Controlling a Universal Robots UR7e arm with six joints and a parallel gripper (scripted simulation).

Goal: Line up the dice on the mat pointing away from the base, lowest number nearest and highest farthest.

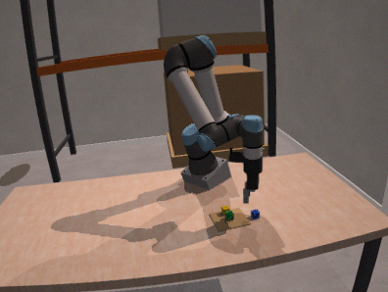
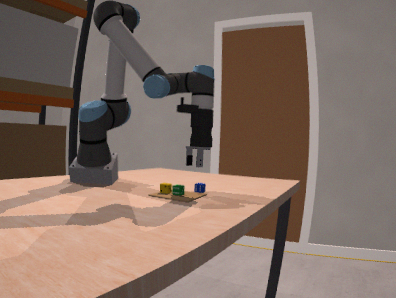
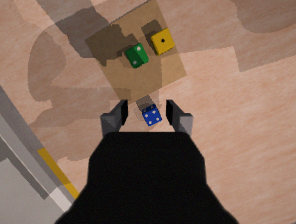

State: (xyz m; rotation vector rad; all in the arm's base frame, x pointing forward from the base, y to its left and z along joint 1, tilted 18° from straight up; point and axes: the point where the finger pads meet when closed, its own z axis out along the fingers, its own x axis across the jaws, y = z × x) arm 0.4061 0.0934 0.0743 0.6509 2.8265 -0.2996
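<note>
The blue die is 1 cm ahead of my hand, 4 cm to the left of it and 9 cm below it. From my hand the other things lie so: tan mat: 2 cm behind, 7 cm to the right, 11 cm below; then green die: 2 cm behind, 7 cm to the right, 9 cm below; then yellow die: 6 cm behind, 7 cm to the right, 9 cm below.
</note>
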